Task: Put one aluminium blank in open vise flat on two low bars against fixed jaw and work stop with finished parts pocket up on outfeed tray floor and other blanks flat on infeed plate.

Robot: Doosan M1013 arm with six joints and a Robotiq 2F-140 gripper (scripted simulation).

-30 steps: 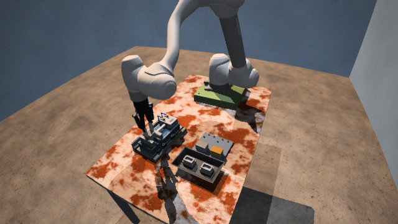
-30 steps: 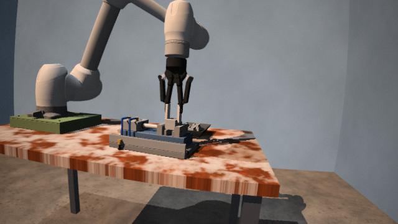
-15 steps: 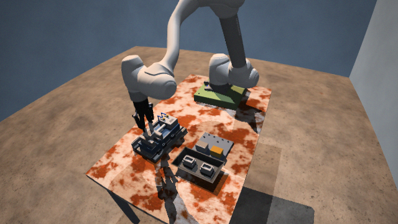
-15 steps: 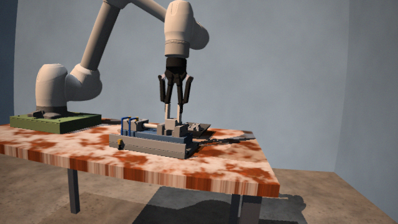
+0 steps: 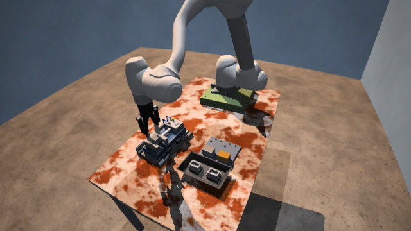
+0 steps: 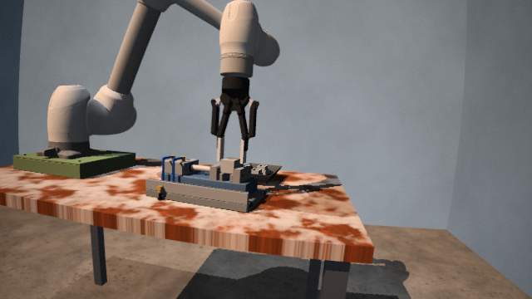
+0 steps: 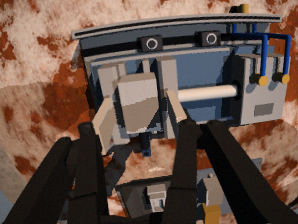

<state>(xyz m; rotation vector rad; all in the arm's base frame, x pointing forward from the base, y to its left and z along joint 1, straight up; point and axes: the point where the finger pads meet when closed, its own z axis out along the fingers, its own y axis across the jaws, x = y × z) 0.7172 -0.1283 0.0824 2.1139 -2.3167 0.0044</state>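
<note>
The piston rod lies 9 cm behind my hand, 1 cm to the left of it and 6 cm below it. Also, from my hand: infeed plate: 14 cm behind, 32 cm to the left, 13 cm below; vise: 7 cm behind, 1 cm to the left, 10 cm below; aluminium blank: 10 cm behind, 27 cm to the left, 11 cm below.
</note>
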